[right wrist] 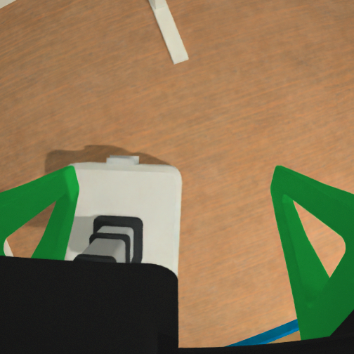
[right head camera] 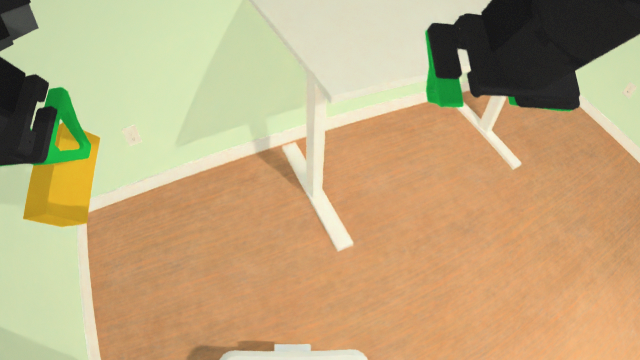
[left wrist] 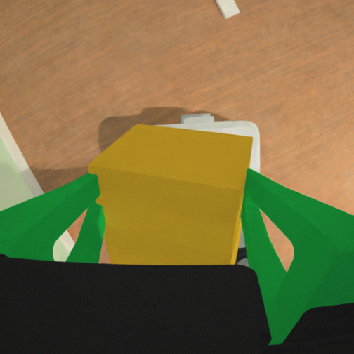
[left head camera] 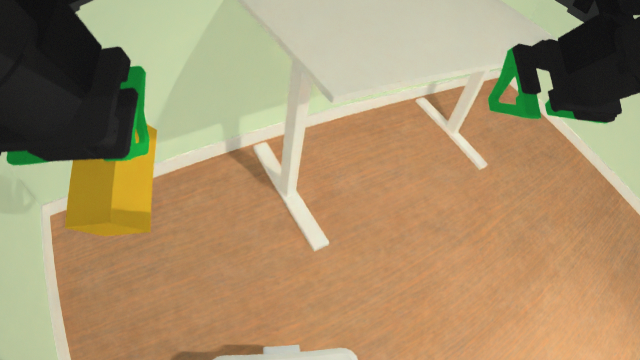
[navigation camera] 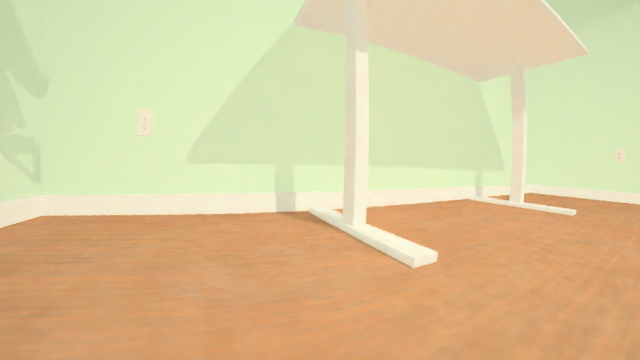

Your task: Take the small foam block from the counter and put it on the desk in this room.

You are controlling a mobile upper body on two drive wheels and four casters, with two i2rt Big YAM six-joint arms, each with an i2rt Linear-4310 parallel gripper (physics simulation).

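Places are measured from the left arm's base along level axes (x left, y back, z up), in metres.
Pixels of known places: left gripper, fingertip midpoint: [right head camera: 67, 153] [left head camera: 115, 148]; right gripper, fingertip midpoint: [right head camera: 471, 96] [left head camera: 520, 107].
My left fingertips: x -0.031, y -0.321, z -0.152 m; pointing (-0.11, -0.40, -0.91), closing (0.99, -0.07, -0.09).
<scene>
Behind a point stands the place of what it marks.
The yellow foam block [left head camera: 132, 192] @(y -0.271, x -0.059, z -0.151 m) [right head camera: 70, 190] @(y -0.271, x -0.059, z -0.151 m) [left wrist: 172, 215] is held between the fingers of my left gripper [left wrist: 173, 177], above the floor at the left of both head views. The white desk [left head camera: 400, 45] @(y -1.065, x -0.622, z -0.460 m) [right head camera: 360, 50] @(y -0.991, x -0.450, z -0.460 m) stands ahead against the wall; its underside and legs show in the navigation view [navigation camera: 440, 30]. The block is apart from the desk, to the left of its near corner in the head views. My right gripper [right wrist: 174, 176] is open with no object between its fingers. In the right head view it overlaps the desk's front edge. The counter does not show.
The desk's legs end in long white feet [left head camera: 307, 225] [right head camera: 332, 225] [navigation camera: 390, 245] on the wooden floor. Green walls with white baseboards stand behind and at both sides. My white base [left head camera: 290, 356] @(y -0.306, x -0.251, z -1.158 m) [right wrist: 150, 190] shows below. A blue edge [right wrist: 265, 334] shows at the right wrist view's bottom.
</scene>
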